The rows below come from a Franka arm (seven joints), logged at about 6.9 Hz.
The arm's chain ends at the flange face. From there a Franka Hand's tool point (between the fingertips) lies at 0.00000 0.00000 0.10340 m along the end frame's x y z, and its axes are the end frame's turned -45 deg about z.
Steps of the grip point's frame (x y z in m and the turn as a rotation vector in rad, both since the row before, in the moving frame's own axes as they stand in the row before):
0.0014, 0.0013, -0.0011, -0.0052, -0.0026, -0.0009
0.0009, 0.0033, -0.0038, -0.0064, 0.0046, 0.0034
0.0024, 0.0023, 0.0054, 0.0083, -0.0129, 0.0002
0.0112, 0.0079, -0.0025, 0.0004, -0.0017, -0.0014
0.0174, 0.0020, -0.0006, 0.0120, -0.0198, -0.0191
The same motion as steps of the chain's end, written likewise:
0.0017, -0.0006, -0.0011, -0.0055, 0.0018, -0.0009
0.0022, 0.0016, -0.0038, -0.0013, 0.0078, 0.0034
0.0049, -0.0004, 0.0054, -0.0033, -0.0150, 0.0002
0.0137, -0.0024, -0.0025, -0.0009, -0.0015, -0.0014
0.0160, -0.0115, -0.0006, -0.0055, -0.0225, -0.0191

